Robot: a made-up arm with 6 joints.
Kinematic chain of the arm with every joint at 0, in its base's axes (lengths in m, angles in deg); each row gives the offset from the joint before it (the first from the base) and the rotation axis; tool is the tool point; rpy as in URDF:
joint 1: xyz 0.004 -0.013 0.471 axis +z
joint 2: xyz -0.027 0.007 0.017 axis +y
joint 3: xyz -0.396 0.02 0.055 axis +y
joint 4: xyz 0.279 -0.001 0.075 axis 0.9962 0 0.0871
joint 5: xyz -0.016 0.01 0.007 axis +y
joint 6: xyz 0.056 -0.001 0 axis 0.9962 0 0.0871
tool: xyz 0.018 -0.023 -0.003 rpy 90 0 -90
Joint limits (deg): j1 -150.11..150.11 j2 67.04..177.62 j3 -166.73..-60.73 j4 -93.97..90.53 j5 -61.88..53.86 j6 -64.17..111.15
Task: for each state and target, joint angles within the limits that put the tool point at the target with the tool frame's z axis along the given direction. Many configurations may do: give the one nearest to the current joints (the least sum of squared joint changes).
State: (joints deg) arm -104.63 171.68 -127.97 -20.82 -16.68 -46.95
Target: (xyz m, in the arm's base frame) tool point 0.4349 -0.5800 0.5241 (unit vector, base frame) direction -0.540 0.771 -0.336
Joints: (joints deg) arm -54.66 170.19 -149.69 -6.15 -38.15 -50.48
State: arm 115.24 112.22 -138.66 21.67 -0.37 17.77
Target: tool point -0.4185 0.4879 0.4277 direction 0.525 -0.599 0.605
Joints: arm 128.53 155.49 -113.29 23.89 -3.69 22.98
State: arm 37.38 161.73 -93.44 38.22 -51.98 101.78
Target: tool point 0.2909 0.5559 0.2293 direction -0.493 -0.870 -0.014
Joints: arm 59.74 176.83 -113.14 4.86 -58.44 100.76
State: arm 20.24 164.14 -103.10 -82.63 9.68 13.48
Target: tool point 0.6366 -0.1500 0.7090 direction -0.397 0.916 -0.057
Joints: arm -9.45 150.90 -147.71 -93.97 52.19 12.08
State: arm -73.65 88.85 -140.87 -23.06 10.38 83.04
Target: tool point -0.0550 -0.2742 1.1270 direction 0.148 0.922 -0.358
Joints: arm -112.27 95.87 -142.82 14.50 30.57 69.62
